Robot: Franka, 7 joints.
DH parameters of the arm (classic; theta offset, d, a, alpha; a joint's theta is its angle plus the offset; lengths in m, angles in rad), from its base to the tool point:
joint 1: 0 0.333 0 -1.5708
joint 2: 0 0 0 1.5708
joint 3: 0 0.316 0.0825 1.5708
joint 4: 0 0 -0.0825 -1.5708
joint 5: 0 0.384 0 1.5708
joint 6: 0 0 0.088 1.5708
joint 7: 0 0.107 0 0
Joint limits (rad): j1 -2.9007..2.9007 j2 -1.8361..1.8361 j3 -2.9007..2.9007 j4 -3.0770..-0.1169 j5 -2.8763..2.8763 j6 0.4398..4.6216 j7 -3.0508..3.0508
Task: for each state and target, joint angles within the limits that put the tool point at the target. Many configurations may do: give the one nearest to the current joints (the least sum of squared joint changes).
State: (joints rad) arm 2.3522 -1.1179 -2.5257 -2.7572 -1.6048 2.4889 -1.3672
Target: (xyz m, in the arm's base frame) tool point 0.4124 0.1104 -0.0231
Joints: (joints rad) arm 2.4197 -1.1519 -2.4521 -2.2082 -1.5971 2.4968 -1.3672
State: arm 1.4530 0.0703 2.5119 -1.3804 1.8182 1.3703 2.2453
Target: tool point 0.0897 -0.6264 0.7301
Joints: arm 1.8064 -0.2653 2.8028 -1.3015 1.8483 1.4571 2.2453
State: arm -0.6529 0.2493 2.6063 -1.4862 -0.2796 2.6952 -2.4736
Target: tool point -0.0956 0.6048 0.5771
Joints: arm -0.7737 -0.0146 2.4893 -1.8831 -0.2801 2.5870 -2.4736
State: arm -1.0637 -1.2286 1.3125 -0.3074 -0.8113 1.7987 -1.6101
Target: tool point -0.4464 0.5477 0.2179
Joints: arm -0.6535 -1.8361 1.6132 -0.1169 -0.5810 0.8828 -1.6101
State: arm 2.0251 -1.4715 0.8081 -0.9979 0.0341 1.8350 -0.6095
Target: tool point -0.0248 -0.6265 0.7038
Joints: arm 2.1672 -1.5751 0.7795 -1.1410 0.0275 1.6680 -0.6095
